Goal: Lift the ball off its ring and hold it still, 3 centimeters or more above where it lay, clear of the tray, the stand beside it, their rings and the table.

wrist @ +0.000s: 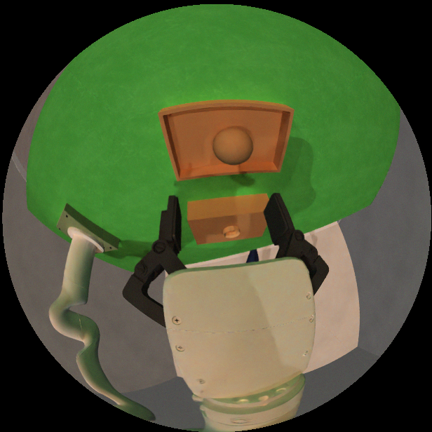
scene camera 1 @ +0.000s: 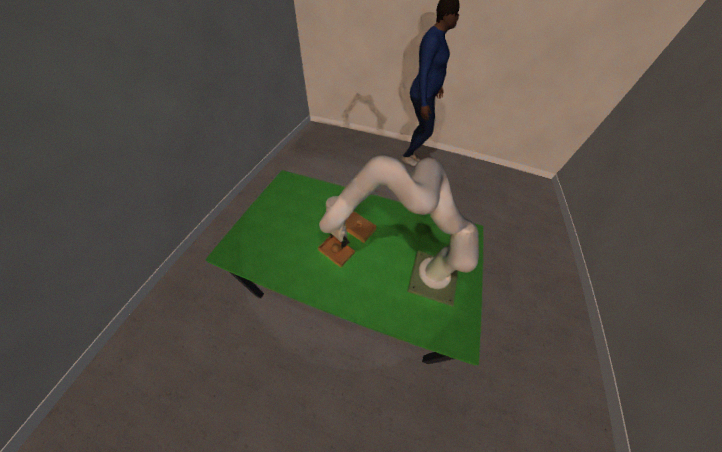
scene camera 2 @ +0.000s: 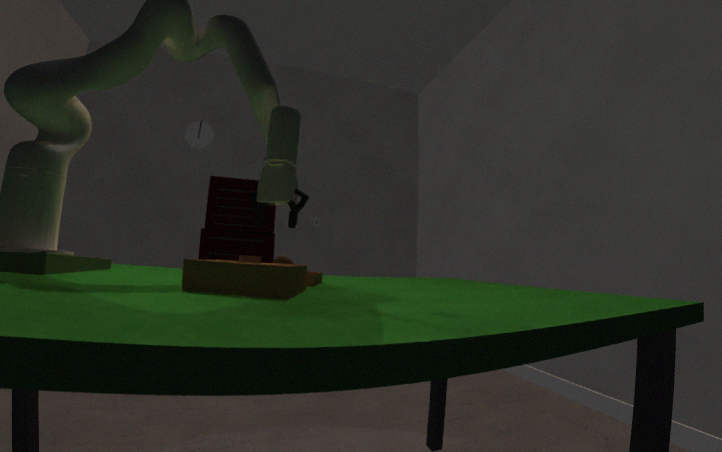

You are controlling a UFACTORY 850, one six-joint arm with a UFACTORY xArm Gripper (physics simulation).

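Observation:
The brown ball (scene camera 1: 336,247) (scene camera 2: 283,260) (wrist: 233,145) rests inside the shallow orange tray (scene camera 1: 343,262) (scene camera 2: 314,278) (wrist: 227,104), and hides the ring under it. The orange stand (scene camera 1: 366,232) (scene camera 2: 242,279) (wrist: 202,225) is a block beside the tray, with an empty ring (scene camera 2: 250,259) (wrist: 231,231) on top. My gripper (scene camera 1: 338,241) (scene camera 2: 276,221) (wrist: 225,202) is open and empty, and points down. In the scene camera 2 view its fingertips hang above the height of the ball. In the wrist view the ball lies beyond the fingertips, a little right of their middle.
The tray and stand are on the green table (scene camera 1: 266,239) (scene camera 2: 399,314) (wrist: 125,75), with a narrow gap between them. The arm's base plate (scene camera 1: 420,293) (wrist: 105,237) is on the same table. A person (scene camera 1: 432,63) is by the wall behind the table. A dark red cabinet (scene camera 2: 223,213) stands in the background.

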